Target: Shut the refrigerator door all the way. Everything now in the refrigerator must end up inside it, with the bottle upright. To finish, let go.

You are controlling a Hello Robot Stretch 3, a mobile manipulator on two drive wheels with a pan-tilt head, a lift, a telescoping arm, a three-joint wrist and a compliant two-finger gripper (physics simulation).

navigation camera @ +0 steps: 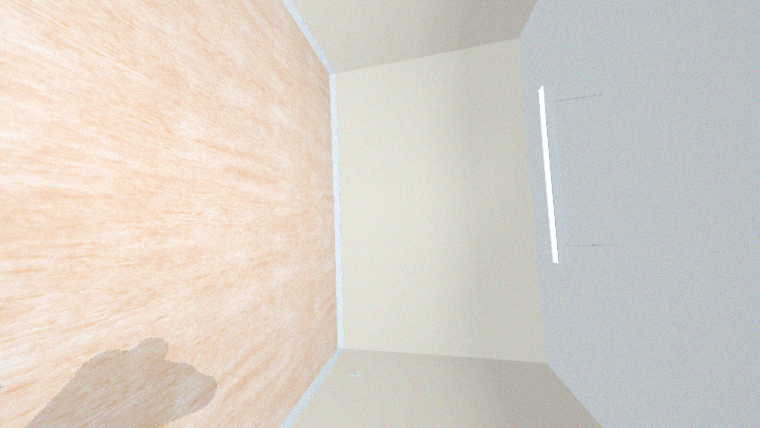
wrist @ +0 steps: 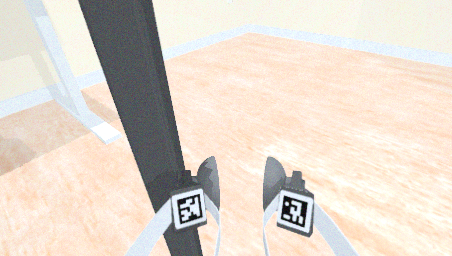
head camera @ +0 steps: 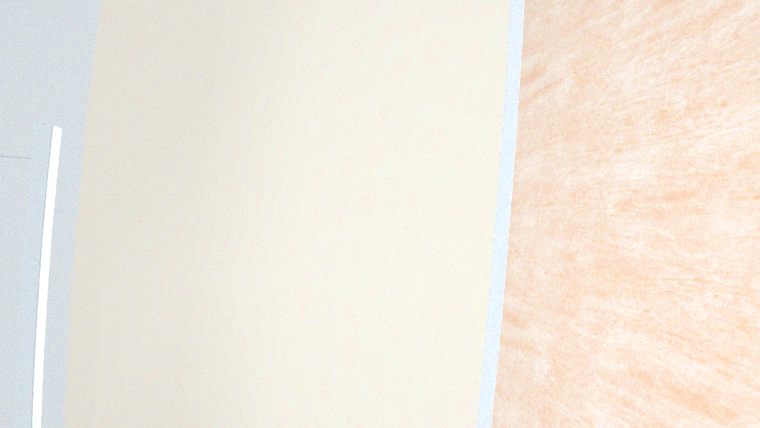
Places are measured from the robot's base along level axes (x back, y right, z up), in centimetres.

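Pixels of known places: gripper, fingertip midpoint: (wrist: pixel 240 175).
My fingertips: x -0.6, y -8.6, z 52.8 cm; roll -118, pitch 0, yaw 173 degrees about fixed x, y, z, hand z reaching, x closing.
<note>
Behind a point stands the place of what it marks.
My gripper (wrist: pixel 240 175) @[x -0.6, y -8.6, z 52.8 cm] is open and empty in the wrist view, low in the middle, with a gap between its two grey fingertips. Bare wood floor shows between and beyond them. The refrigerator, its door and the bottle do not show in the head, navigation or wrist view, so the door's angle and the things inside cannot be seen.
My dark mast (wrist: pixel 132 90) @[x 6.8, y -11.6, z 59.3 cm] crosses the wrist view. Left of it a white upright (wrist: pixel 62 70) @[x 72.9, y -107.1, z 28.8 cm] ends in a foot on the floor. Walls (head camera: pixel 292 212) @[x -206.7, y 221.2, z 128.3 cm] (navigation camera: pixel 436 202) @[x -233.6, y 195.7, z 137.3 cm] meet the wood floor (head camera: pixel 638 212) @[x -115.8, y 140.3, z 0.0 cm] (navigation camera: pixel 159 186) @[x -85.1, y 45.9, z 0.0 cm] (wrist: pixel 325 125) @[x -51.9, y -85.1, z 0.0 cm]. A lamp (head camera: pixel 45 265) @[x -142.8, y 117.9, z 207.8 cm] (navigation camera: pixel 548 175) @[x -152.5, y 107.3, z 207.7 cm] is on the ceiling.
</note>
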